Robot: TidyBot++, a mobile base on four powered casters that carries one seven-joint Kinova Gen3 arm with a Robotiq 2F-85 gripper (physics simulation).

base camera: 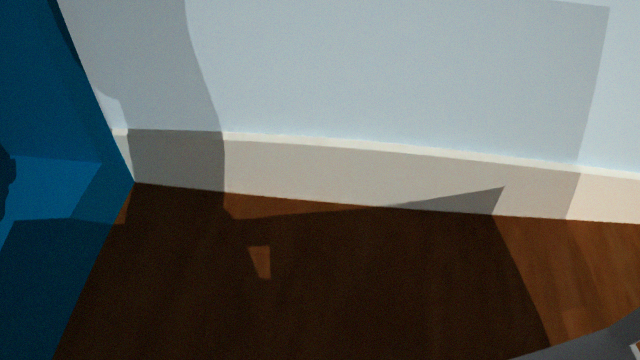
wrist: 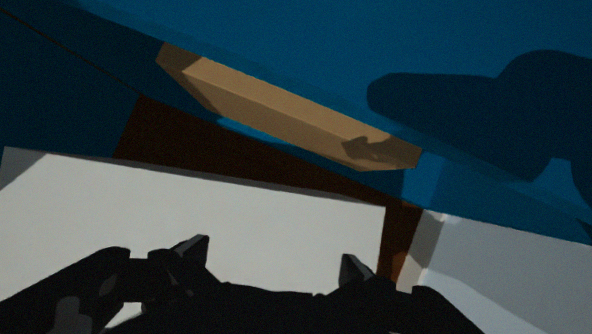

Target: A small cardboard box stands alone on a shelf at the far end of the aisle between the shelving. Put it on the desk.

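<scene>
The cardboard box, tan and long-looking from here, is on the blue shelf in the upper middle of the wrist view. A blue panel cuts off its upper side, so part of it is hidden. A dark shadow falls on its right end. My gripper is open, its two dark fingertips wide apart at the bottom of the wrist view. The box shows beyond the fingertips, apart from them and not between them. The box and gripper do not show in the base camera view. The desk cannot be made out in either view.
Blue shelving stands at the left of the base view, against a pale wall with a white baseboard. Brown floor lies in front. A large white flat surface lies below the gripper; the wall is at right.
</scene>
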